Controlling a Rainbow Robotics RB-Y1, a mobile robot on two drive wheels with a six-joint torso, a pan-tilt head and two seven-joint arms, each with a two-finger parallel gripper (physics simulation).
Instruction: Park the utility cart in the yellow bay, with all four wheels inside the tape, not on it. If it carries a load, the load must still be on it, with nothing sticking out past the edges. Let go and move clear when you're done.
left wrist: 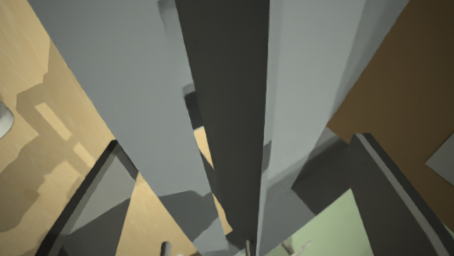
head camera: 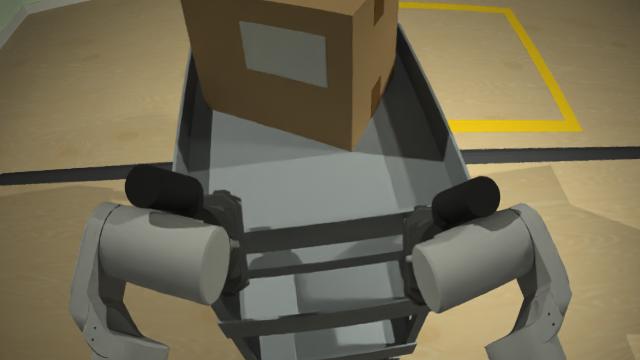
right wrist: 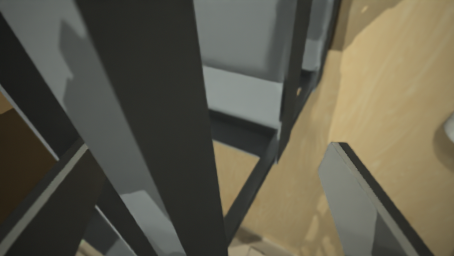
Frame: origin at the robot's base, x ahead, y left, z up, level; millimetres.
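Seen in the pictures: left gripper, fingertip midpoint: (left wrist: 239, 151); right gripper, fingertip midpoint: (right wrist: 215, 154).
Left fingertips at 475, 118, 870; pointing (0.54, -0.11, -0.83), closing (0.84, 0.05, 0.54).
A point is followed by its place in that frame, as x, y, z.
The grey utility cart (head camera: 300, 185) @(627, 37, 794) (left wrist: 225, 100) @(494, 109, 827) (right wrist: 160, 110) @(459, -169, 856) stands directly ahead, its dark end rail nearest me. A brown cardboard box (head camera: 310, 110) @(728, 15, 865) (left wrist: 400, 90) @(739, 35, 850) (right wrist: 20, 170) @(753, 62, 856) sits turned at an angle in its top tray; the box's far part is cut off in the head view. The yellow bay (head camera: 505, 125) @(1541, -839, 1) is taped on the floor beyond and to the right of the cart, partly hidden by it. My left gripper (left wrist: 239, 151) @(475, 118, 870) is open, with the rail between its spread fingers. My right gripper (right wrist: 215, 154) @(464, -118, 825) is open around the rail too. The cart's wheels are hidden.
A dark strip (head camera: 550, 154) @(1345, -1005, 15) crosses the floor, passing behind the cart on both sides and running in front of the bay. A grey edging (head camera: 19, 25) @(3047, 2395, 7) with pale green behind it shows at the upper left. Lower shelves of the cart show between my arms.
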